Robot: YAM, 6 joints.
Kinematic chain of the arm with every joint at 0, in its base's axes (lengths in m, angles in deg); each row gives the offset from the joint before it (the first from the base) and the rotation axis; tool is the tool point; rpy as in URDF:
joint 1: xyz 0 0 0.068 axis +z
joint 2: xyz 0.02 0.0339 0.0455 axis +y
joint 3: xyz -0.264 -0.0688 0 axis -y
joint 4: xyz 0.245 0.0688 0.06 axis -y
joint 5: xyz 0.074 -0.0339 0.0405 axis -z
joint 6: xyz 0.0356 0 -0.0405 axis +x
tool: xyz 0 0 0 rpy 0 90 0
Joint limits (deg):
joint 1: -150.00..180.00
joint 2: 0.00..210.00
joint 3: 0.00..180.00
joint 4: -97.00..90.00
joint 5: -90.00..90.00
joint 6: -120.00..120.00
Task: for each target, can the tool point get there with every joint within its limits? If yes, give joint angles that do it. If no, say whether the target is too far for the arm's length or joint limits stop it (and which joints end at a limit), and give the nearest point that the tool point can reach.
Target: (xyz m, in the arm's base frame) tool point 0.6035 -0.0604 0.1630
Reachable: yes | joints -4.37 153.57 124.55 28.14 23.64 81.28
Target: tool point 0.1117 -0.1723 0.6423
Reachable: yes | joints -49.69 87.24 115.06 57.68 47.60 -0.80
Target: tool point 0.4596 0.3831 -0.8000
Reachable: no: too far | nearest point 0.3045 0.2538 -0.3488 | short by 0.494 m
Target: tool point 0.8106 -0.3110 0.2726
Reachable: no: too far | nearest point 0.5930 -0.2275 0.2289 | short by 0.237 m
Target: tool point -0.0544 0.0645 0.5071
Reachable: yes | joints 126.62 38.75 72.97 -12.20 -8.44 60.83
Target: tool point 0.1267 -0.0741 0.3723
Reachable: yes | joints -34.12 40.50 28.88 57.63 -15.87 75.45
